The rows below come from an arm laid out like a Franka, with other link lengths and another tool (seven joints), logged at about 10 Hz.
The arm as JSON. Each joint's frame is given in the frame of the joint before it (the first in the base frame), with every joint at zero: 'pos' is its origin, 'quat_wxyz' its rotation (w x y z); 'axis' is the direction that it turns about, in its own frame. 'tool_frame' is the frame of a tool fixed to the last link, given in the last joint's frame.
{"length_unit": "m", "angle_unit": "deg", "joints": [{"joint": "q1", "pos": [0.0, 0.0, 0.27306], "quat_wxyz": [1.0, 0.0, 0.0, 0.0], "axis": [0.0, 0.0, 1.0]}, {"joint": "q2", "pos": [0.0, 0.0, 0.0], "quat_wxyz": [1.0, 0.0, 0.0, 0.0], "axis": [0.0, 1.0, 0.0]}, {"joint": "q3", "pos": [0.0, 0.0, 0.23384], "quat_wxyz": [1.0, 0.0, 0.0, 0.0], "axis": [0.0, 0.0, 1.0]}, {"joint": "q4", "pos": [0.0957, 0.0, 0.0], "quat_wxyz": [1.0, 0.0, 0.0, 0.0], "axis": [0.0, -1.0, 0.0]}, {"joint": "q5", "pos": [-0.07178, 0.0, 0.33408], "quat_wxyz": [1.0, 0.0, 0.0, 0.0], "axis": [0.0, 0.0, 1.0]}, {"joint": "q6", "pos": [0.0, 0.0, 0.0], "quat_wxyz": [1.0, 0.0, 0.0, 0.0], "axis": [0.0, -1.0, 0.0]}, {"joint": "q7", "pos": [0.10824, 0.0, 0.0], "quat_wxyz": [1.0, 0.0, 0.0, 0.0], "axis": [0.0, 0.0, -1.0]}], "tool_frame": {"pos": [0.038, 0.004, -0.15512], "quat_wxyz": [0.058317, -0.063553, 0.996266, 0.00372]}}
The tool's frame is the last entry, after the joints.
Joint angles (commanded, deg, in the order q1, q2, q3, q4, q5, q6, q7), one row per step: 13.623 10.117 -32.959 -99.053 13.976 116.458 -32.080; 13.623 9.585 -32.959 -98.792 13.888 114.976 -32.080; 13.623 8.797 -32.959 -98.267 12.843 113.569 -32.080; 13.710 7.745 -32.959 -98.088 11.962 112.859 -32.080; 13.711 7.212 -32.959 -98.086 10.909 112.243 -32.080; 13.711 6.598 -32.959 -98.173 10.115 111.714 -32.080; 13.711 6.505 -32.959 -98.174 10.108 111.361 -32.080; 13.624 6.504 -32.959 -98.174 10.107 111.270 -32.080
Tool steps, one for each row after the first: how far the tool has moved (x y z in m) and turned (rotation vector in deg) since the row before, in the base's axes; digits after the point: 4 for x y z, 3 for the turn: -0.0028 0.0016 0.0033 0.537 0.617 0.256; -0.0029 0.0002 0.0077 -0.386 0.376 0.529; -0.0026 0.0003 0.0092 -0.341 -0.245 0.423; -0.0026 -0.0009 0.0028 -0.605 0.398 0.337; -0.0027 -0.0007 0.0032 -0.357 0.238 0.245; -0.0009 0.0004 -0.0001 0.144 0.239 0.040; -0.0004 -0.0008 -0.0002 0.032 0.084 -0.077
